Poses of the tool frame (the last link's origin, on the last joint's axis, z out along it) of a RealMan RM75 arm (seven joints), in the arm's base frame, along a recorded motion.
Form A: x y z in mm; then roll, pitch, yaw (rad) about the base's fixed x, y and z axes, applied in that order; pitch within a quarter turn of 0, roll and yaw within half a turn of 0.
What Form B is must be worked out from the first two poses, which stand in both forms.
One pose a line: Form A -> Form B
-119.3, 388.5, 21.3, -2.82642, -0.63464, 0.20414 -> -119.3, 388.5, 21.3, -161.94, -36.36, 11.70
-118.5, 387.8, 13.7, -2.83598, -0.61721, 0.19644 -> -118.5, 387.8, 13.7, -162.49, -35.36, 11.26
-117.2, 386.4, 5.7, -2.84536, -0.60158, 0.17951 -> -117.2, 386.4, 5.7, -163.03, -34.47, 10.29
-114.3, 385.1, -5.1, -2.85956, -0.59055, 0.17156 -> -114.3, 385.1, -5.1, -163.84, -33.84, 9.83
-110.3, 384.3, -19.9, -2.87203, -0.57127, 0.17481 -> -110.3, 384.3, -19.9, -164.56, -32.73, 10.02
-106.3, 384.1, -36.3, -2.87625, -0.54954, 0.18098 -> -106.3, 384.1, -36.3, -164.80, -31.49, 10.37
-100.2, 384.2, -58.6, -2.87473, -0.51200, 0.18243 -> -100.2, 384.2, -58.6, -164.71, -29.34, 10.45
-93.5, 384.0, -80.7, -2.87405, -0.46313, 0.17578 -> -93.5, 384.0, -80.7, -164.67, -26.54, 10.07
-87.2, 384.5, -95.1, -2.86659, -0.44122, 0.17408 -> -87.2, 384.5, -95.1, -164.24, -25.28, 9.97
